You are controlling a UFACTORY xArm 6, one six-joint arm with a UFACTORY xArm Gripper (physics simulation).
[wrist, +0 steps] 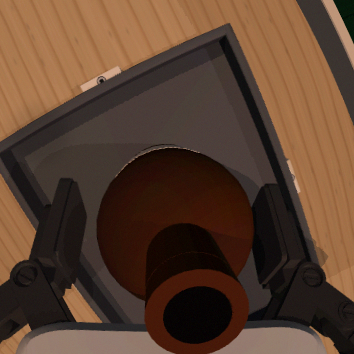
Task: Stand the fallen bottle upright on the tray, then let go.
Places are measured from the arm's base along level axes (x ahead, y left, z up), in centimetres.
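Pixels of known places: gripper, between the fingertips: (168, 198).
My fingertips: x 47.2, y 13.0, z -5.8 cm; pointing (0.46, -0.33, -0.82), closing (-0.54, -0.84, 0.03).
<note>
Behind a point stands the place of what it marks.
A brown bottle (172, 195) @[x 48.3, y 12.5, z -2.5 cm] stands upright in the dark grey tray (180, 95) @[x 50.9, y 9.2, z -14.1 cm], seen from above, with its round open mouth toward the camera at the bottom of the view. Its base is hidden under its own body. My gripper (168, 198) @[x 47.2, y 13.1, z -5.8 cm] is open, with one black finger on each side of the bottle's body. A gap shows between the left finger and the bottle; the right finger is very close to the bottle's side, and I cannot tell if it touches.
The tray's raised walls run around the bottle and close outside the fingers. The tray rests on a wooden table (90, 35) @[x 58.3, y 12.6, z -14.6 cm]. Small pale tags (101, 80) @[x 54.7, y 13.5, z -13.1 cm] (294, 176) @[x 41.0, y 4.3, z -13.1 cm] lie beside the tray's outer walls. A dark curved table edge (332, 45) @[x 48.7, y -3.3, z -12.9 cm] is at the upper right.
</note>
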